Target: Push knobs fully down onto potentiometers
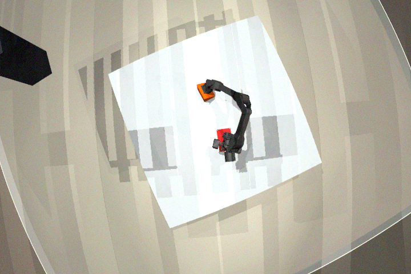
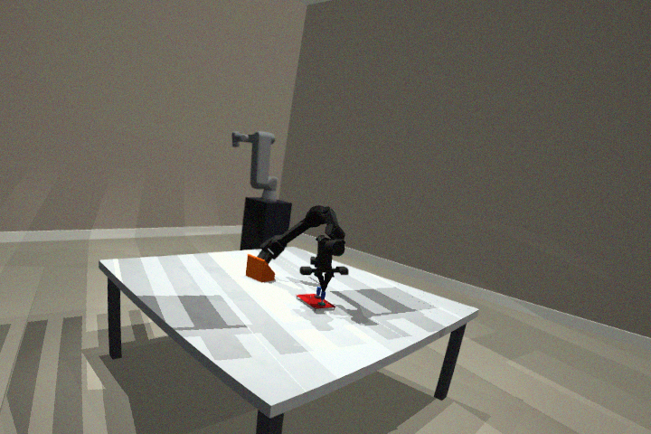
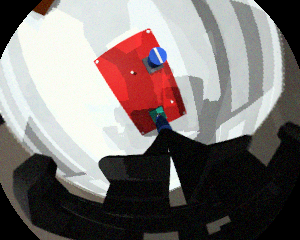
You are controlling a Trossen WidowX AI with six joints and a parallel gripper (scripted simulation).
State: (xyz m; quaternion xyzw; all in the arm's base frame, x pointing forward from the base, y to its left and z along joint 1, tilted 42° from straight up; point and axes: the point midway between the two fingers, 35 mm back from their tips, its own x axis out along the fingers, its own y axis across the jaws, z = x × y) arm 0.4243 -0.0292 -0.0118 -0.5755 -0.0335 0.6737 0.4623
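The green potentiometer is 3 cm below my gripper tip.
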